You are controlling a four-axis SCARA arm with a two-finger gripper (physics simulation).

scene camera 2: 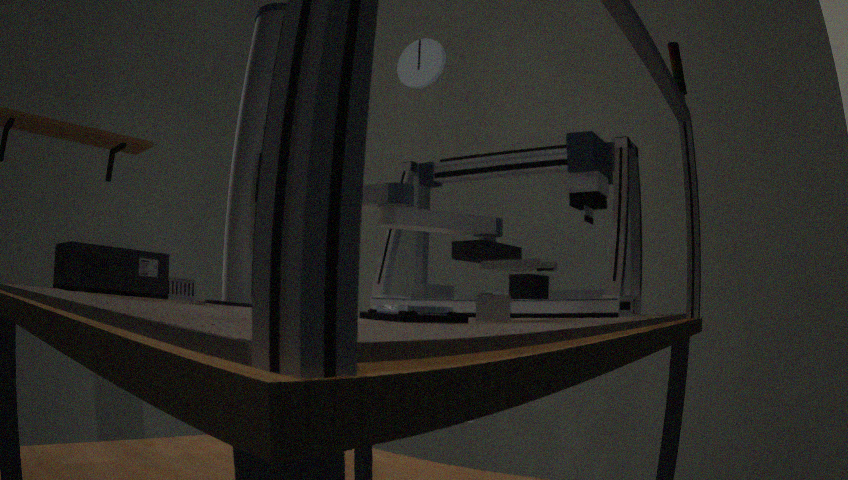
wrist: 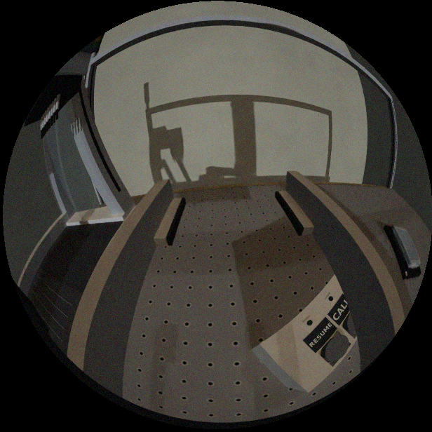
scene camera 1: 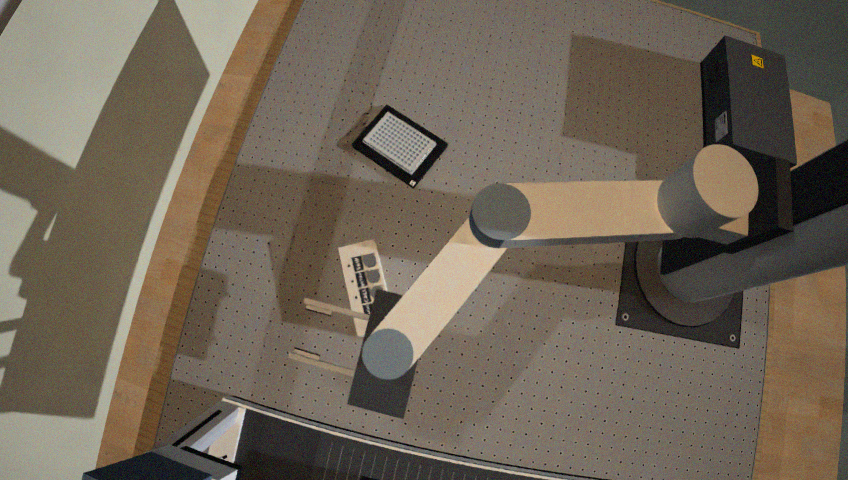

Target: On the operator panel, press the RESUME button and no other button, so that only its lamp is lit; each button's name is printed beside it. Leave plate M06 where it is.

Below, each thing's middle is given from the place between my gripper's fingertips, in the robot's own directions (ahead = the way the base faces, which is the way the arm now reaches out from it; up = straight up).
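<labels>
There's the operator panel (scene camera 1: 355, 272), which is 100 mm below my hand, 100 mm to the right of it and 80 mm behind it; going by their middles, the panel is the nearest to my hand of the things named here. Plate M06 (scene camera 1: 400, 143) is also 100 mm below my hand, but 410 mm to the right of it and 70 mm behind it. You'd find the arm base plate (scene camera 1: 639, 319) 130 mm below my hand, 720 mm behind it and 280 mm to the right of it. And the dark control box (scene camera 1: 757, 101) is 70 mm below my hand, 840 mm behind it and 680 mm to the right of it. Of the things named here, that box is the farthest from my hand, going by their middles.
</labels>
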